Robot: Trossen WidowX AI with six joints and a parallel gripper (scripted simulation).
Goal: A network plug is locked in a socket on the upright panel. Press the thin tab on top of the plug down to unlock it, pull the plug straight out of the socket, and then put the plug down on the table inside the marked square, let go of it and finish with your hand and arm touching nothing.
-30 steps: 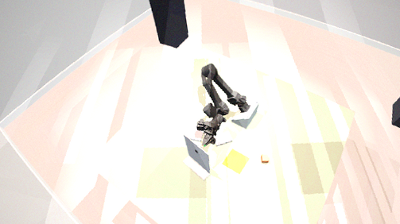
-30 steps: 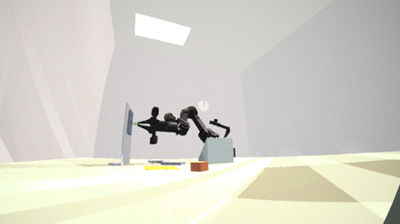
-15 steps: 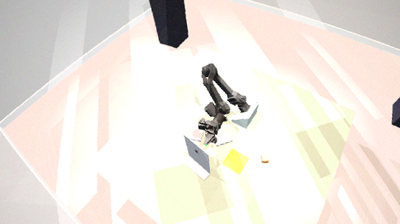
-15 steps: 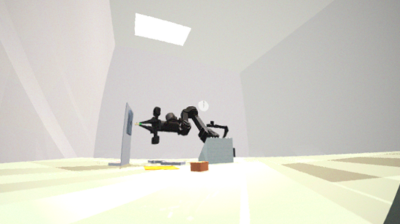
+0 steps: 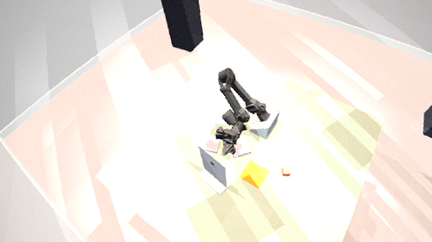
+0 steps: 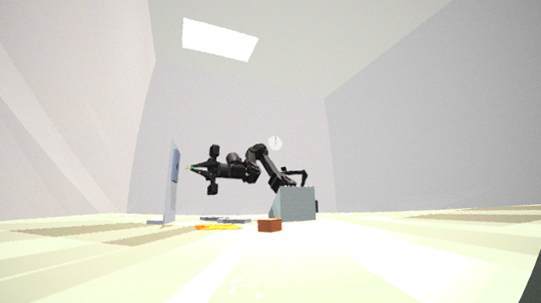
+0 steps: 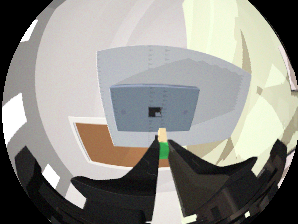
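My gripper tip is 7 cm past the orange marked square, 16 cm to the right of it and 19 cm above it. Also, from my gripper tip: network plug: right at my gripper tip; then grey panel: 6 cm ahead, 2 cm to the right, 7 cm below.
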